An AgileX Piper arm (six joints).
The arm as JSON. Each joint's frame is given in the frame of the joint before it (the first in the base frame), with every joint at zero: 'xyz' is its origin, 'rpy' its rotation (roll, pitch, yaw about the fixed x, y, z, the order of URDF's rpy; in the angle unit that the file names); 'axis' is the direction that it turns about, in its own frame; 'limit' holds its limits. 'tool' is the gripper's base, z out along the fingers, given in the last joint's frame.
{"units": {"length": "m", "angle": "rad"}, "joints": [
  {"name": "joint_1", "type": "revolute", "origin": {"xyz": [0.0, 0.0, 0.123], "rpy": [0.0, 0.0, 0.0]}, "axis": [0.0, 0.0, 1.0], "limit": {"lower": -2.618, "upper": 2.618}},
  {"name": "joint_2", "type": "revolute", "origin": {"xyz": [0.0, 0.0, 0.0], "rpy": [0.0, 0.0, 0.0]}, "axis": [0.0, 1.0, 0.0], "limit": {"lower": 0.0, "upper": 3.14}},
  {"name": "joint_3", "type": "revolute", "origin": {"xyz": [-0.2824, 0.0, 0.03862], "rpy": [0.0, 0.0, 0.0]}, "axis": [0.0, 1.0, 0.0], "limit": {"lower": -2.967, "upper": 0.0}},
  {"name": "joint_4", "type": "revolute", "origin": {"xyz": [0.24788, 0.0, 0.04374], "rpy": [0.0, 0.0, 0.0]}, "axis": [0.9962, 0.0, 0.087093], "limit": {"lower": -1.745, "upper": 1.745}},
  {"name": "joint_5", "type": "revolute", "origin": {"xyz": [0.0, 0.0, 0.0], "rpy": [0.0, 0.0, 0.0]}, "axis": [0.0, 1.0, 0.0], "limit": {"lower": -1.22, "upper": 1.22}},
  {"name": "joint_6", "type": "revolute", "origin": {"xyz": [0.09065, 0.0, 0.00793], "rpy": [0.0, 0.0, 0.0]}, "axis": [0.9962, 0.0, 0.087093], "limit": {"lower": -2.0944, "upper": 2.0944}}
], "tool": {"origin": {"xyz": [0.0, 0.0, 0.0], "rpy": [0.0, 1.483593, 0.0]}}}
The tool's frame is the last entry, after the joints.
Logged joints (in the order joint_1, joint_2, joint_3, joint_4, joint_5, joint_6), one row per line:
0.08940 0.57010 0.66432 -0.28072 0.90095 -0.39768
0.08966 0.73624 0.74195 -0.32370 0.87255 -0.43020
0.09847 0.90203 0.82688 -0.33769 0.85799 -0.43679
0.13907 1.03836 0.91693 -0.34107 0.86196 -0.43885
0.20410 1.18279 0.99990 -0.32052 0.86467 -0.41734
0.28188 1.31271 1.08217 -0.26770 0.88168 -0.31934
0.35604 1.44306 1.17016 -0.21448 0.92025 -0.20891
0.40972 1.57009 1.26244 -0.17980 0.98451 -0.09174
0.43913 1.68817 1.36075 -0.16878 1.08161 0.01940
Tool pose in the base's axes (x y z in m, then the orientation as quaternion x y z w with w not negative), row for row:
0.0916 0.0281 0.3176 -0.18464 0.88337 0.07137 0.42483
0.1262 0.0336 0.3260 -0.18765 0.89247 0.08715 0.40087
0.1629 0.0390 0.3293 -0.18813 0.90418 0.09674 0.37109
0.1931 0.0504 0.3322 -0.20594 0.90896 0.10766 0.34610
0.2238 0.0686 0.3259 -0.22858 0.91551 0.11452 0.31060
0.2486 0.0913 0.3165 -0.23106 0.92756 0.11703 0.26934
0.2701 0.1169 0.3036 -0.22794 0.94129 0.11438 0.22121
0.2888 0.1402 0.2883 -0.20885 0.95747 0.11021 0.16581
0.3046 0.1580 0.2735 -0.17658 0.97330 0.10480 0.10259
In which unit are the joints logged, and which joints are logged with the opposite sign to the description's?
The joints are logged in radians. Opposite sign: joint_3, joint_4.
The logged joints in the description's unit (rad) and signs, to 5 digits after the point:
0.08940 0.57010 -0.66432 0.28072 0.90095 -0.39768
0.08966 0.73624 -0.74195 0.32370 0.87255 -0.43020
0.09847 0.90203 -0.82688 0.33769 0.85799 -0.43679
0.13907 1.03836 -0.91693 0.34107 0.86196 -0.43885
0.20410 1.18279 -0.99990 0.32052 0.86467 -0.41734
0.28188 1.31271 -1.08217 0.26770 0.88168 -0.31934
0.35604 1.44306 -1.17016 0.21448 0.92025 -0.20891
0.40972 1.57009 -1.26244 0.17980 0.98451 -0.09174
0.43913 1.68817 -1.36075 0.16878 1.08161 0.01940

